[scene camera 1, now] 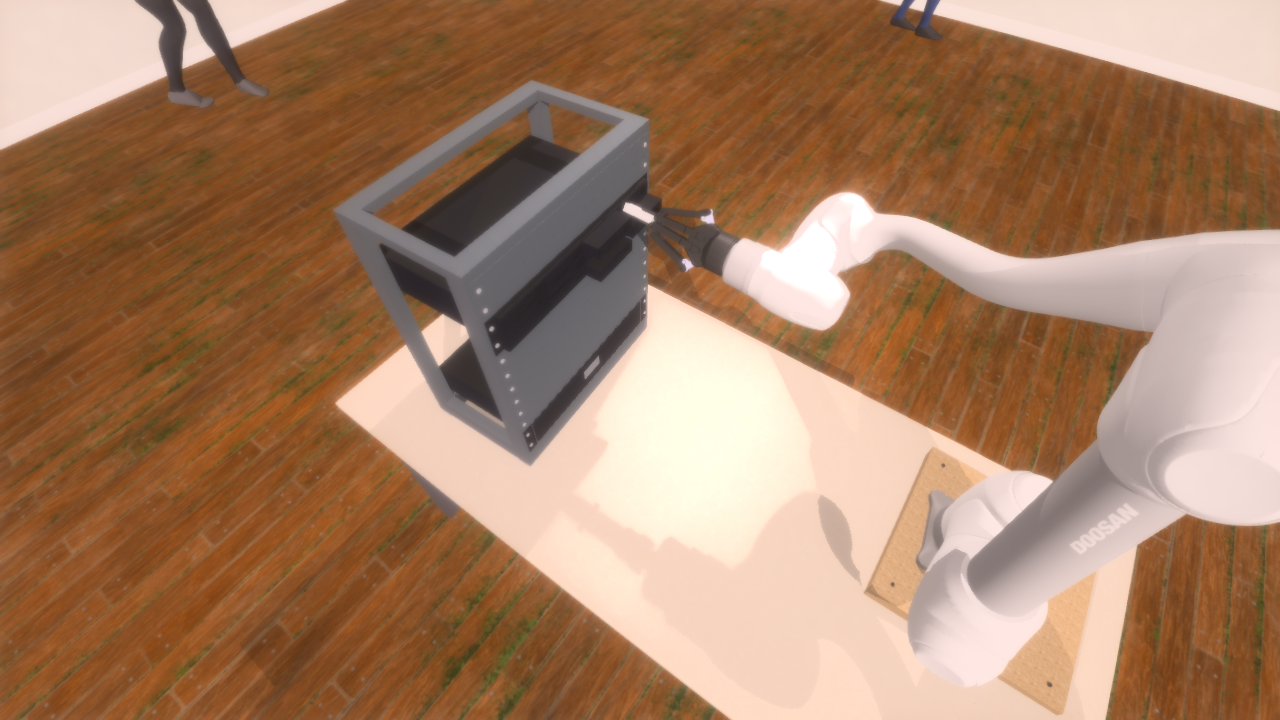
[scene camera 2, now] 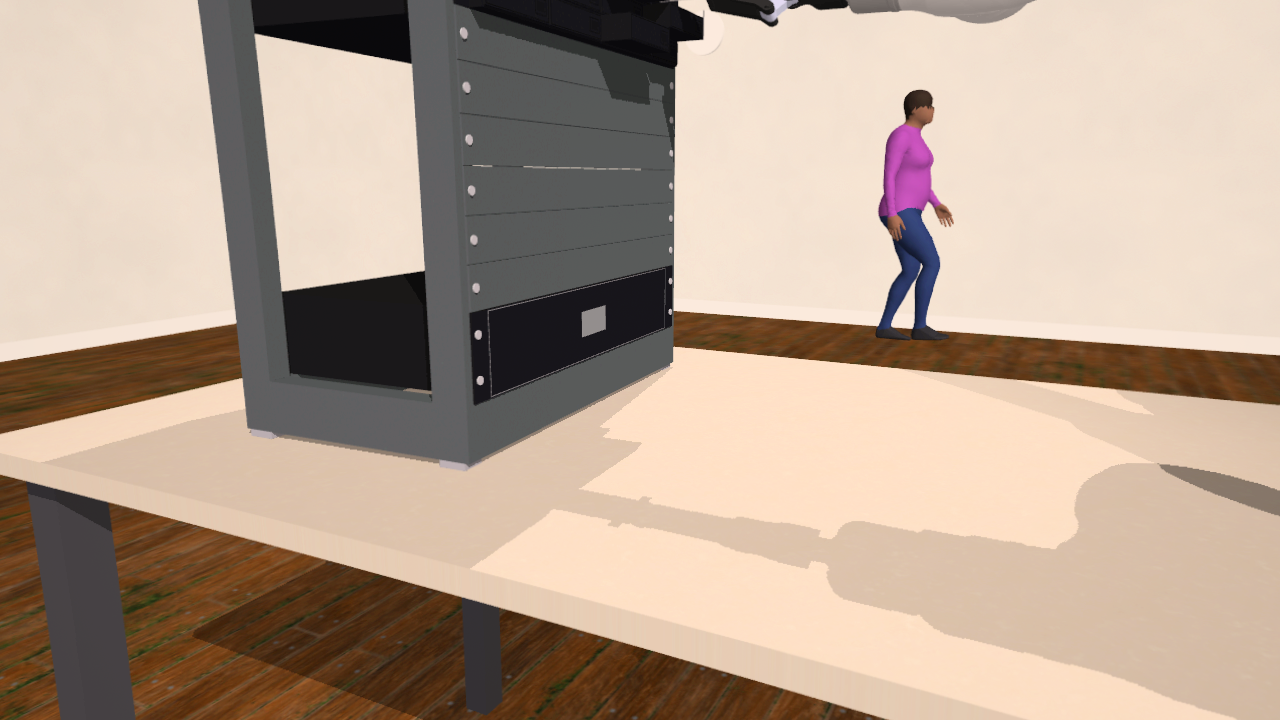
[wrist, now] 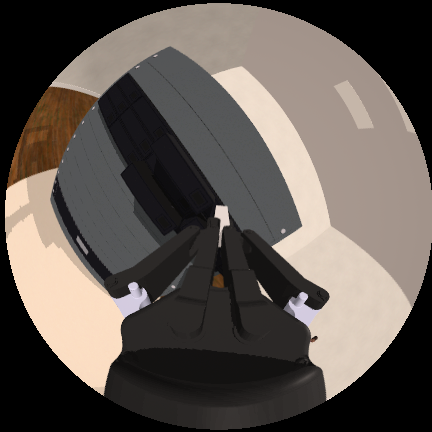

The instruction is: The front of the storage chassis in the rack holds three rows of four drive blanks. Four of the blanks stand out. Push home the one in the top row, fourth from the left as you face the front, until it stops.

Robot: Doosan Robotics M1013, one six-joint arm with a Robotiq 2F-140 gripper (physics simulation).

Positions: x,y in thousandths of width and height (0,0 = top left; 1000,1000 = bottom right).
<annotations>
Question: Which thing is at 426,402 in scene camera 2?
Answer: A grey rack.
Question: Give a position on a grey rack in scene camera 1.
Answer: At 418,355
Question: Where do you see a grey rack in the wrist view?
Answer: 383,332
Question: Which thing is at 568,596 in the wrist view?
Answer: My gripper.
</annotations>
